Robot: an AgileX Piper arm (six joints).
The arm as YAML. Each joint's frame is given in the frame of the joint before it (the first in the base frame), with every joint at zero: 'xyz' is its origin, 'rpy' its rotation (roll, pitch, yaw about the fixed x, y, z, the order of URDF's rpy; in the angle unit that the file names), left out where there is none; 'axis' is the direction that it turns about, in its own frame. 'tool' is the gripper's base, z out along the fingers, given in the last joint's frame.
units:
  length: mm
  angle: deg
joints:
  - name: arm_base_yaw
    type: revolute
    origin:
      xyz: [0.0, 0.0, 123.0]
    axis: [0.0, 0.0, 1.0]
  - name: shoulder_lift
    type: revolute
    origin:
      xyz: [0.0, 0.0, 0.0]
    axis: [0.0, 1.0, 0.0]
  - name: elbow
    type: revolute
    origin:
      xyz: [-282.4, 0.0, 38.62]
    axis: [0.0, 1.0, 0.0]
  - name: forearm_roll
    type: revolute
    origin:
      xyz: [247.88, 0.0, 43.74]
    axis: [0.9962, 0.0, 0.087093]
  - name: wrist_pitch
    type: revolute
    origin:
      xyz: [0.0, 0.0, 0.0]
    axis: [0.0, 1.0, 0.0]
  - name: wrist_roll
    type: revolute
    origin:
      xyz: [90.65, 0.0, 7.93]
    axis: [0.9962, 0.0, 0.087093]
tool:
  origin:
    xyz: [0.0, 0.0, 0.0]
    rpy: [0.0, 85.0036, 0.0]
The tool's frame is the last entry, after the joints.
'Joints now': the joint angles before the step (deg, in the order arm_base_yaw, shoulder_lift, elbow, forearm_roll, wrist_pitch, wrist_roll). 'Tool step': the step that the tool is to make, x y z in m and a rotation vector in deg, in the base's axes. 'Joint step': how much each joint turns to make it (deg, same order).
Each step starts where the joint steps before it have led.
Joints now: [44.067 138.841 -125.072 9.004 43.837 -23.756]
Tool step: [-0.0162 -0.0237 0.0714 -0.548 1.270 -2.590]
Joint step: [-0.484 -8.707 -0.028 -2.362 9.661 4.538]
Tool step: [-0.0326 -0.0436 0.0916 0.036 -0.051 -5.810]
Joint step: [-0.502 -11.980 -0.051 -4.275 11.525 7.215]
